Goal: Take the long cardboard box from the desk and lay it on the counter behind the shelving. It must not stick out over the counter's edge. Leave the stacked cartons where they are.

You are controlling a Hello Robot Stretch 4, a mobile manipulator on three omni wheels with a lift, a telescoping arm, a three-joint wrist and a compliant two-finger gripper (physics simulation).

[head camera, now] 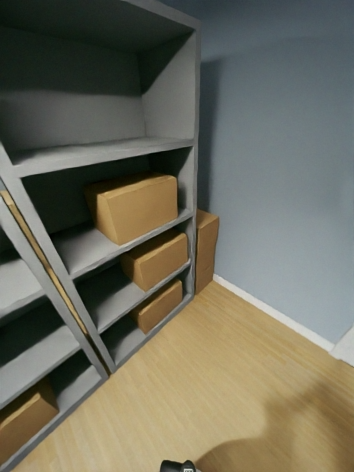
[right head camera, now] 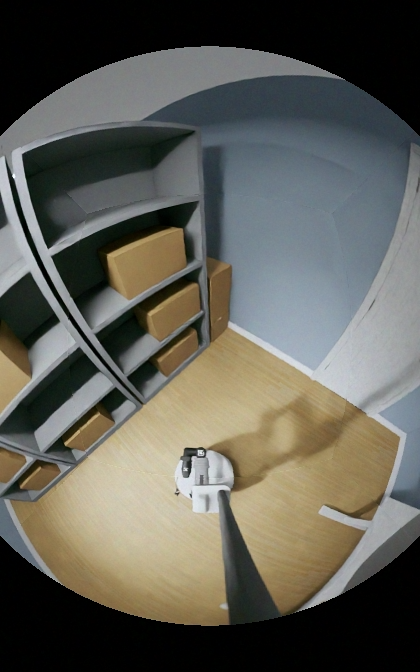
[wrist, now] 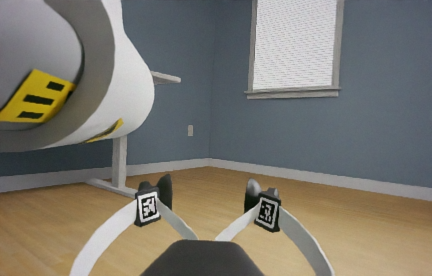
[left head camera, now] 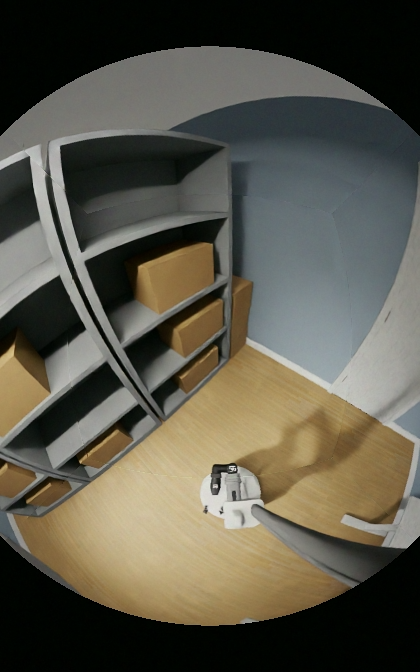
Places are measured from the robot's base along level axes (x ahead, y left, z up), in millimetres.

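Pixels of known places: hand at its tool point: [right head camera: 183,494] [wrist: 208,197] [left head camera: 213,511].
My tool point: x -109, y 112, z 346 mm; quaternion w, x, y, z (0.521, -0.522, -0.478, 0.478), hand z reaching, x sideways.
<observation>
Behind a point stands the place of what it marks.
My gripper [wrist: 208,194] {x -109, y 112, z 346 mm} is open and empty in the wrist view, its two fingertips well apart above the wood floor. The long cardboard box and the counter cannot be made out in these views. Grey shelving [head camera: 198,100] {x 1279, y -75, z 1598 mm} [left head camera: 229,200] {x 1270, y -67, z 1492 mm} [right head camera: 202,225] {x 1272, y -68, z 1215 mm} stands at the left in the head views. A tall brown carton [head camera: 206,252] {x 1421, y -195, z 464 mm} [left head camera: 241,315] {x 1434, y -208, z 470 mm} [right head camera: 219,300] {x 1419, y -193, z 466 mm} stands on the floor beside its far end, partly hidden by it. Part of a white desk-like frame [wrist: 119,162] {x -1626, y -327, z 162 mm} shows in the wrist view; its top is mostly hidden behind my white and grey wrist parts.
Several cartons sit on the shelves, including a large one [head camera: 145,207] {x 995, y 218, z 1122 mm} [left head camera: 182,275] {x 992, y 220, z 1114 mm} [right head camera: 150,260] {x 992, y 220, z 1119 mm}. A narrow tan strip [head camera: 47,265] {x 1724, y 1738, z 31 mm} shows between two shelving units. A white foot [left head camera: 367,523] [right head camera: 345,519] {x -732, y -1152, z 29 mm} rests on the floor at the right. A blue wall [head camera: 280,150] {x 1306, y -579, z 1339 mm} stands beyond the shelving.
</observation>
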